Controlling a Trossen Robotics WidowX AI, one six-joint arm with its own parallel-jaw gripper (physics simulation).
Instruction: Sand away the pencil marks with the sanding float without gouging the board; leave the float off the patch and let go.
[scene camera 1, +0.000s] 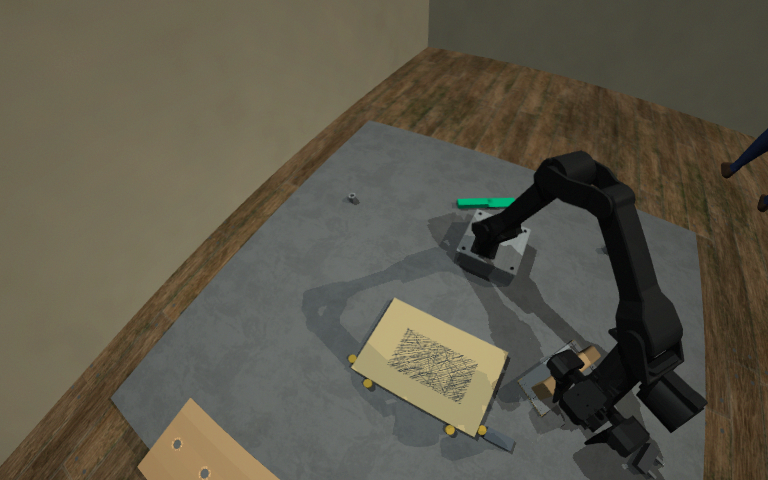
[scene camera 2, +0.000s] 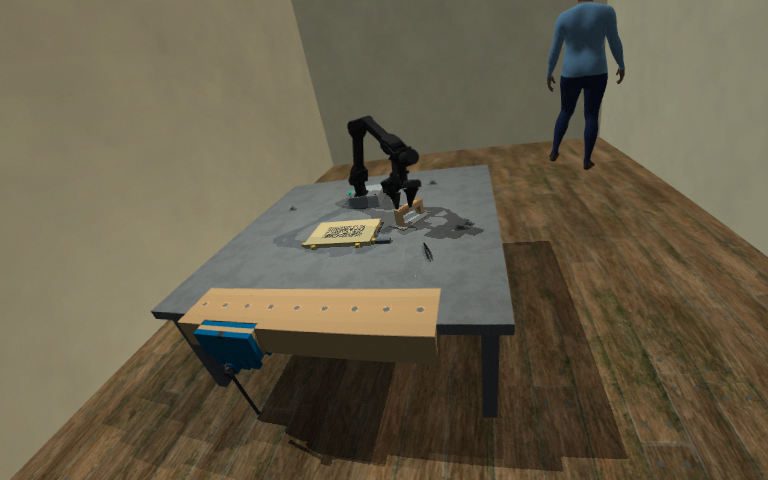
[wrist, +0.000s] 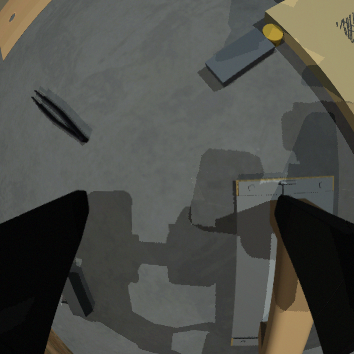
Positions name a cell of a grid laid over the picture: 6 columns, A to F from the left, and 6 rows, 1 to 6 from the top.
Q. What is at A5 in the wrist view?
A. My gripper.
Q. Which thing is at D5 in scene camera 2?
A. A wooden workbench.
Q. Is my gripper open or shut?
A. Open.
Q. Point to my gripper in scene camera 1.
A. E6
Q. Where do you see a pale wooden board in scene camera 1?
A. At C5
